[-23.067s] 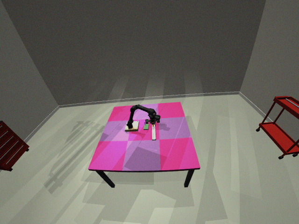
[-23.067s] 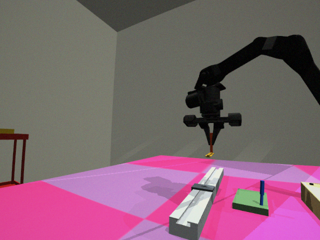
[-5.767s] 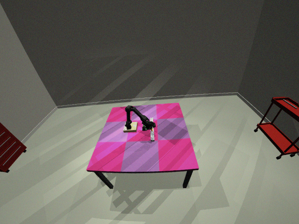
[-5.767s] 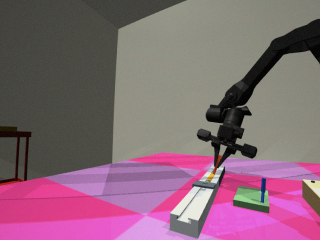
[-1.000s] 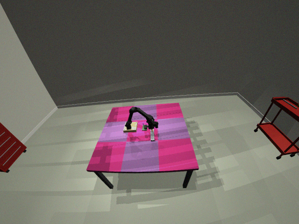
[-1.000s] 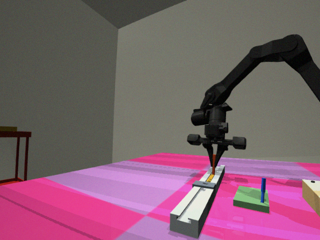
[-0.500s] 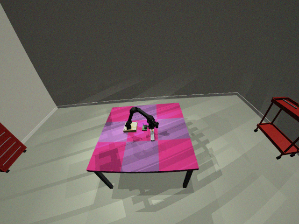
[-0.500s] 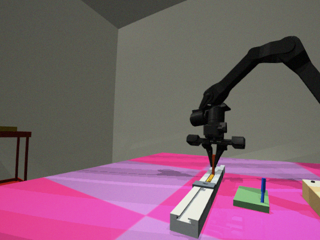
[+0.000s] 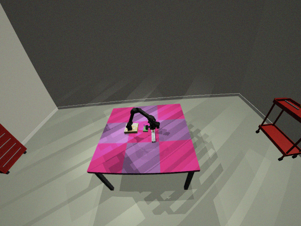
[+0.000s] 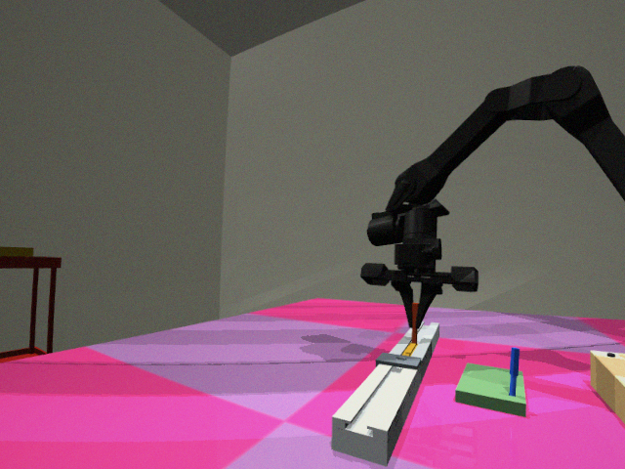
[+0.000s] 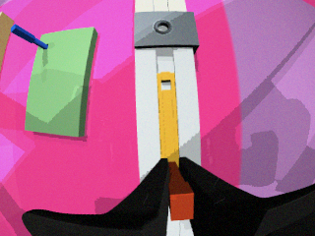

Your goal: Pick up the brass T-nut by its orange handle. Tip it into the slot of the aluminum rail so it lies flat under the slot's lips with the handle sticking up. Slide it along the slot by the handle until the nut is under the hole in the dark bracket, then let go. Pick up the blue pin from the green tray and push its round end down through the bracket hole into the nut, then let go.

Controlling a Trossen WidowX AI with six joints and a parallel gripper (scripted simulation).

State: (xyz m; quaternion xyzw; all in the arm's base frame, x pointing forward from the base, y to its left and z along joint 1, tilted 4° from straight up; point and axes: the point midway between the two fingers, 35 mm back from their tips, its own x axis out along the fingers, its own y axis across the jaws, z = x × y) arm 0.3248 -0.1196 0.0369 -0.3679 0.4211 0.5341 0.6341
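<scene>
Now: gripper tip 11 cm past the blue pin, 13 cm to the right of it and 3 cm above it. Also, from my gripper tip: green tray: 10 cm behind, 11 cm to the left, 5 cm below.
</scene>
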